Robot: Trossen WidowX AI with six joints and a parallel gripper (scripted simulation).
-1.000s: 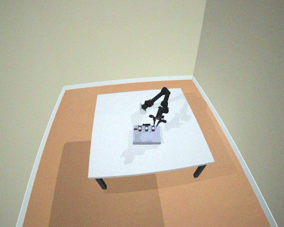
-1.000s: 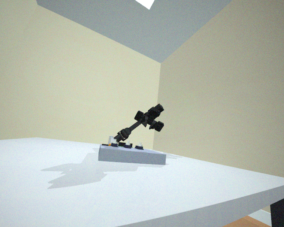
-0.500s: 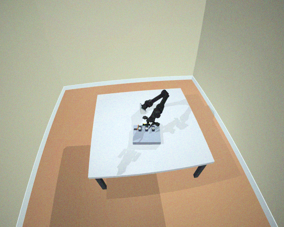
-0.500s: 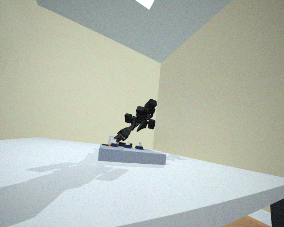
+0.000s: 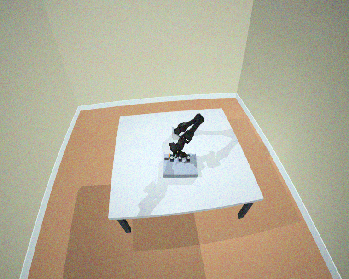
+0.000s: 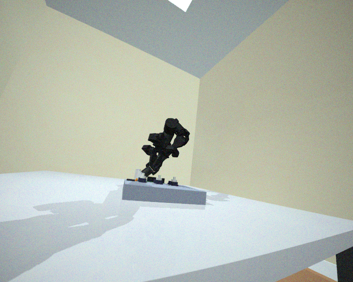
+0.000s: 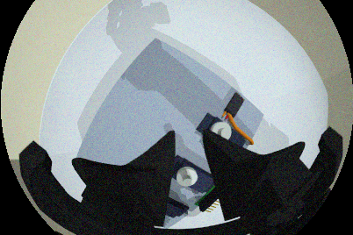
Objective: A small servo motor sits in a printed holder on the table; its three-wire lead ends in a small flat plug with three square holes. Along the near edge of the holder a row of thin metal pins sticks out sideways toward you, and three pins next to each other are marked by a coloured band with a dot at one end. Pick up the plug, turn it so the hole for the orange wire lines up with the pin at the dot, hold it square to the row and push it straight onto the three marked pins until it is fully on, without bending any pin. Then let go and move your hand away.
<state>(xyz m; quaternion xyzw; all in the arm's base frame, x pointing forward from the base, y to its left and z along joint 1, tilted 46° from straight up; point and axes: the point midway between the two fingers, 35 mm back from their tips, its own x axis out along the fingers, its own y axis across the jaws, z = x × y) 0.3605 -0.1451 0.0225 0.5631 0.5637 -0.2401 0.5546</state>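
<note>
The yellow band is 10 cm behind my gripper tip, 5 cm to the left of it and 5 cm below it. Round my gripper tip: grey printed holder 6 cm ahead, 4 cm to the left, 10 cm below; pin strip 9 cm behind, 7 cm to the left, 6 cm below; servo 4 cm behind, 6 cm to the left, 7 cm below.
</note>
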